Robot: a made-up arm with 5 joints.
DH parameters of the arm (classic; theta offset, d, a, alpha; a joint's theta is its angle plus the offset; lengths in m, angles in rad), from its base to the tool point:
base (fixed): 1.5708 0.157 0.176 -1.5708
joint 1: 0 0.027 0.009 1.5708
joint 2: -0.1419 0 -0.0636 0
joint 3: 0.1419 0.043 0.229 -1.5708
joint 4: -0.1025 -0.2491 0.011 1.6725
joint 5: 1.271 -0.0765 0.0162 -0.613
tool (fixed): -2.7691 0.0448 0 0
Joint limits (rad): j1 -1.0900..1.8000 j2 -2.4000..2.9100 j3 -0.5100..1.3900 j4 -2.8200..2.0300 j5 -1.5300..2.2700
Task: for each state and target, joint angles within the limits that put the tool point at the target. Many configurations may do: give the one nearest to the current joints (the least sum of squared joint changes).
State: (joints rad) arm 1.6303 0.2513 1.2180 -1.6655 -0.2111
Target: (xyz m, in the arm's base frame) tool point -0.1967 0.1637 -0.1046
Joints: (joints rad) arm 1.7869 -0.1179 1.2678 -1.6909 -0.0644
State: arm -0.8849 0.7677 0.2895 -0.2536 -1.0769
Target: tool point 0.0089 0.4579 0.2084
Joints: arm -0.1394 0.5645 0.1061 -0.1246 -1.0047
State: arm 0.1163 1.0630 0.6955 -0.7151 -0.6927
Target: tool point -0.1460 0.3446 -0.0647
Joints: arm 1.0534 1.1104 0.0782 -0.7649 -1.1223
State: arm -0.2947 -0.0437 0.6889 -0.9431 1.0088
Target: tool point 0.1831 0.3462 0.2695
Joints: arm -0.5722 -0.3817 0.3963 -0.7605 0.8766
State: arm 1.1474 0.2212 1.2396 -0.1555 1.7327
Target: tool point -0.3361 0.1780 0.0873
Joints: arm 1.5687 0.7028 1.3900 -0.2990 1.8461
